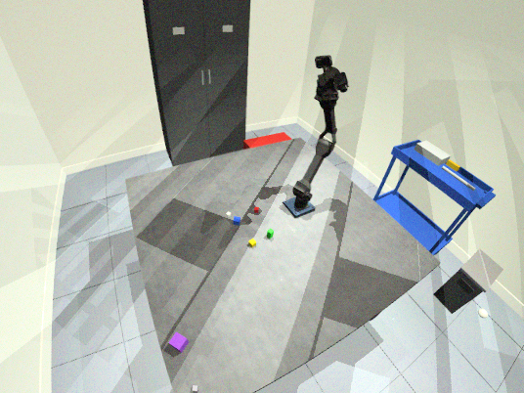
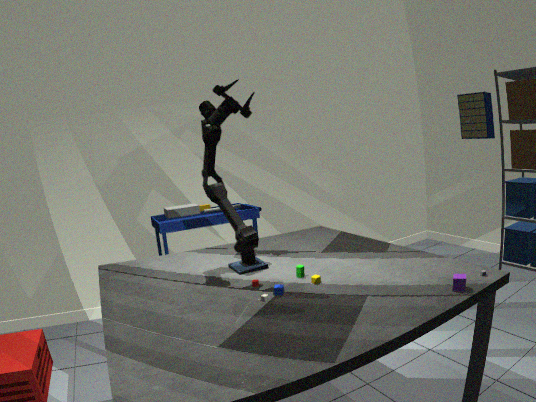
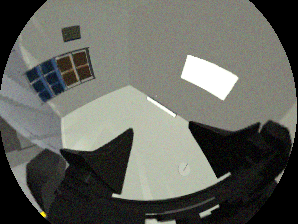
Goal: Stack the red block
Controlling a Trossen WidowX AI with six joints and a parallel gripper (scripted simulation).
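Now: gripper tip 73 cm above the red block, 19 cm short of it and 11 cm to the left of it. From my gripper tip the other things lie so: yellow cube (73 cm below, 30 cm ahead, 8 cm to the left); small white cube (73 cm below, 33 cm ahead, 14 cm to the right); blue cube (73 cm below, 31 cm ahead, 8 cm to the right).
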